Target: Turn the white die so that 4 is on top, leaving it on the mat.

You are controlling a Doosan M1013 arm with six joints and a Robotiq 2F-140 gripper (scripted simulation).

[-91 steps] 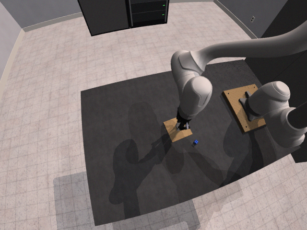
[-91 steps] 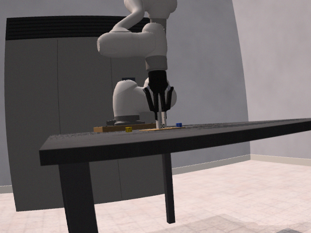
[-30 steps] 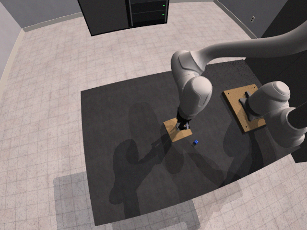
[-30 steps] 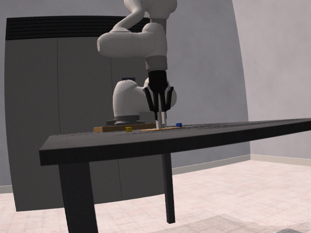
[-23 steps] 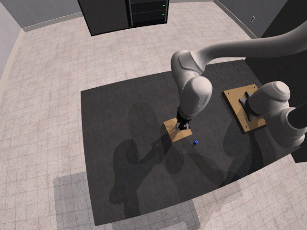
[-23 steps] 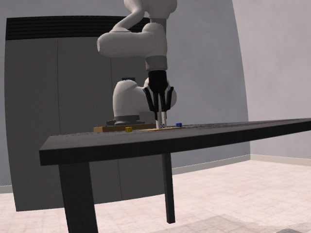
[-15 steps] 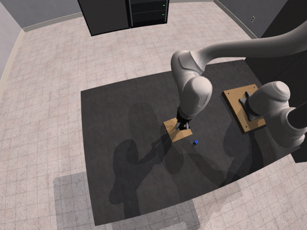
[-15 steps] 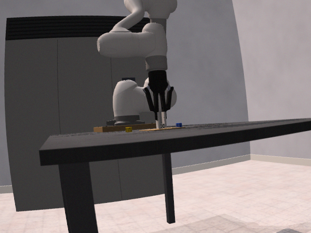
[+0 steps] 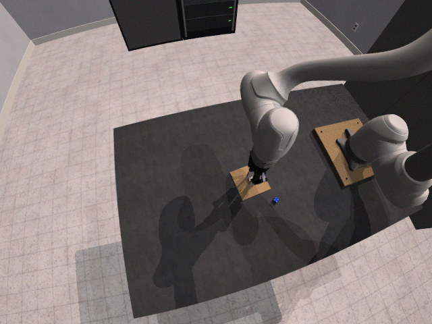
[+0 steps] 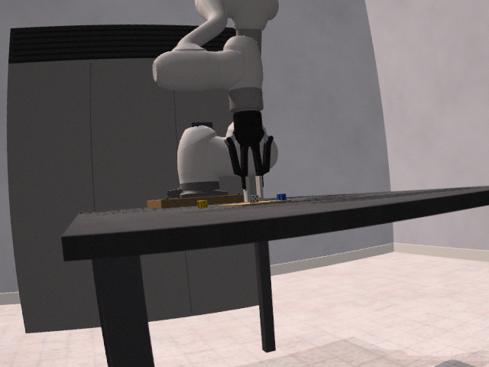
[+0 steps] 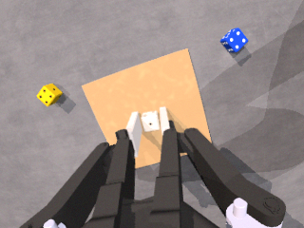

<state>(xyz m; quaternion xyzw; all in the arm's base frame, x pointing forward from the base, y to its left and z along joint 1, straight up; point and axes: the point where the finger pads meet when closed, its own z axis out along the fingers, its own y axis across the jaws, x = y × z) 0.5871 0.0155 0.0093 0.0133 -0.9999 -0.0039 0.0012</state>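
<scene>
Right now my hand is 30 mm above the white die. Round my hand: blue die: 110 mm to the left, 80 mm behind, 30 mm below; tan mat: 40 mm below; yellow die: 120 mm to the right, 60 mm behind, 30 mm below.
</scene>
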